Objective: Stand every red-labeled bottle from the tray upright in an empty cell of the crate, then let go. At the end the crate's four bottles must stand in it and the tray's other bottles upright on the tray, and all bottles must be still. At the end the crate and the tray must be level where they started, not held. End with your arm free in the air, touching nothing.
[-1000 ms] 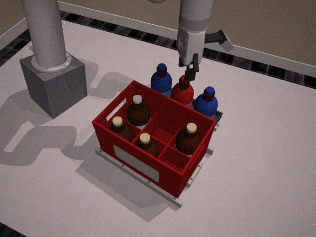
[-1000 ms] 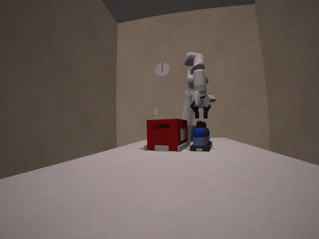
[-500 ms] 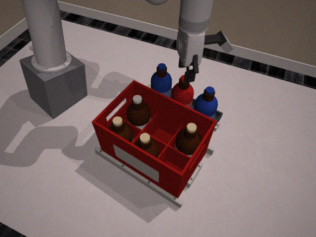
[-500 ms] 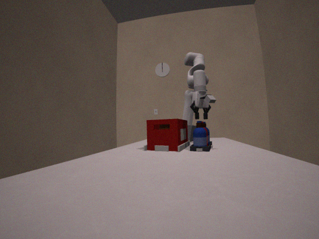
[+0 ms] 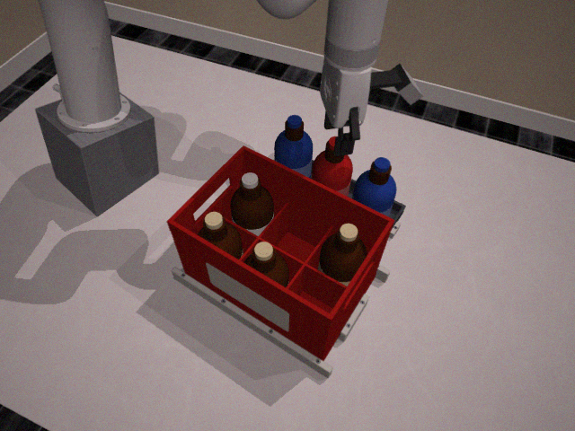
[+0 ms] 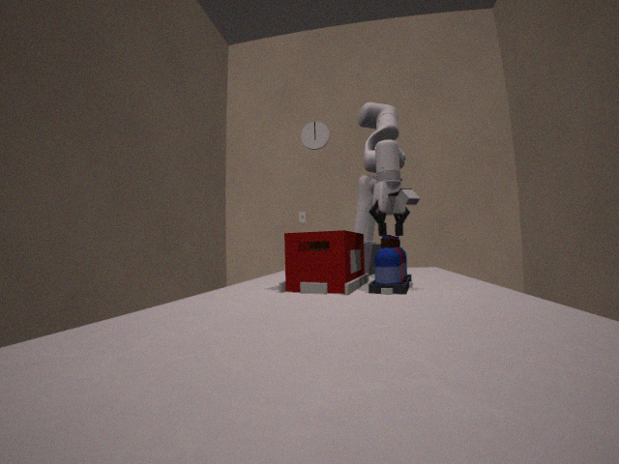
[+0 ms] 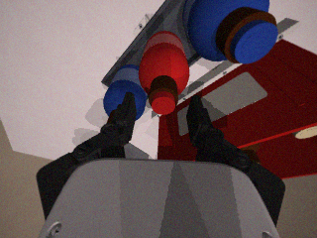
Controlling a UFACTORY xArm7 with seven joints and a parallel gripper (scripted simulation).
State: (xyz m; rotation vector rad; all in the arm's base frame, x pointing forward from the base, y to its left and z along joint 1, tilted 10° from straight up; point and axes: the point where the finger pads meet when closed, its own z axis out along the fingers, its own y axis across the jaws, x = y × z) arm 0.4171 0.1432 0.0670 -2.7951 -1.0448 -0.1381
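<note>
Now: the red-labeled bottle 9 cm below my hand. Round my hand: red crate: 1 cm ahead, 20 cm to the right, 9 cm below; dark tray: 16 cm below.
</note>
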